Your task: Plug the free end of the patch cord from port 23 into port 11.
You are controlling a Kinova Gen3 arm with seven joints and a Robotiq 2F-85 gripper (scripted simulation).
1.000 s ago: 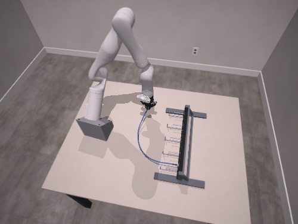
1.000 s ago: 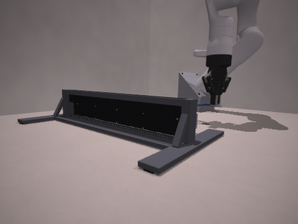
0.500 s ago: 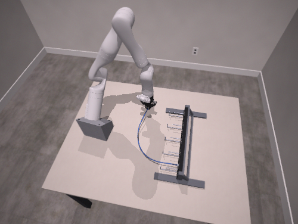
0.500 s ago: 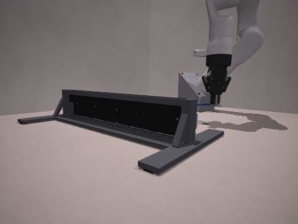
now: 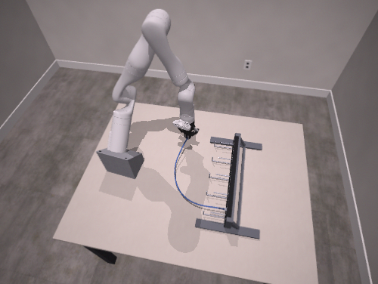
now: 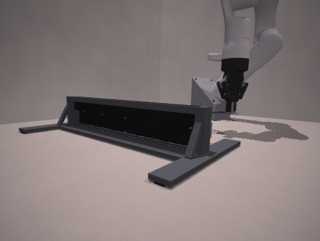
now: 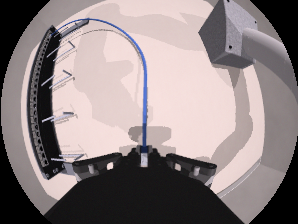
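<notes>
Right now the plug is 10 mm to the left of my hand and 10 mm below it.
</notes>
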